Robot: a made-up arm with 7 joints.
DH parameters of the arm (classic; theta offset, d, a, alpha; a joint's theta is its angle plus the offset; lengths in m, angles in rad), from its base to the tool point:
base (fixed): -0.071 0 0 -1.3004
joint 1: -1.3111 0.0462 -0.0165 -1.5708
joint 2: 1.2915 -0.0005 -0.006 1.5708
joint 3: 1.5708 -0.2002 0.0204 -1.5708
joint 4: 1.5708 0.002 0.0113 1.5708
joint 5: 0 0.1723 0.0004 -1.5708
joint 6: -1.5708 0 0.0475 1.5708
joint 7: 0 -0.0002 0 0
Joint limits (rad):
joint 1: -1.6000..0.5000
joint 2: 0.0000..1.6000
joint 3: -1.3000..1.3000
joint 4: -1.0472..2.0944
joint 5: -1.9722..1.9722
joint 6: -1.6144..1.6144
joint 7: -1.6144..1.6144
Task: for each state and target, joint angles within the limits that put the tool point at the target. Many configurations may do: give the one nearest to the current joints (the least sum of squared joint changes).
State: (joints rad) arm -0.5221 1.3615 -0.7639 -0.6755 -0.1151 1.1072 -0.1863
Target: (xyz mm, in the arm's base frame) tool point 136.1 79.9 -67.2
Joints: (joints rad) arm 0.0636 1.6000 -0.1705 -1.0472 -0.0973 0.3855 -0.1863
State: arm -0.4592 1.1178 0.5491 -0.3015 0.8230 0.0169 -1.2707
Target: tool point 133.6 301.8 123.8
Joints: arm -0.4835 1.0968 1.0324 -0.1157 0.8275 0.1146 -1.2707
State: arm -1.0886 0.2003 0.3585 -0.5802 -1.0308 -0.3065 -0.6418
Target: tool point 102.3 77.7 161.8
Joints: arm -1.5159 0.3917 0.3327 -0.8283 -1.0178 -0.2968 -0.6418
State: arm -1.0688 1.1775 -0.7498 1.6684 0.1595 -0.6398 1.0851
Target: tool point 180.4 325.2 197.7
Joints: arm -1.5542 1.6000 -0.2102 1.0513 -0.0038 -1.2220 1.0851
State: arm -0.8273 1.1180 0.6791 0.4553 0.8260 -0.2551 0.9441
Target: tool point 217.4 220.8 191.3
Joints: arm -1.1608 1.1806 0.4087 0.0969 0.8207 -0.3184 0.9441
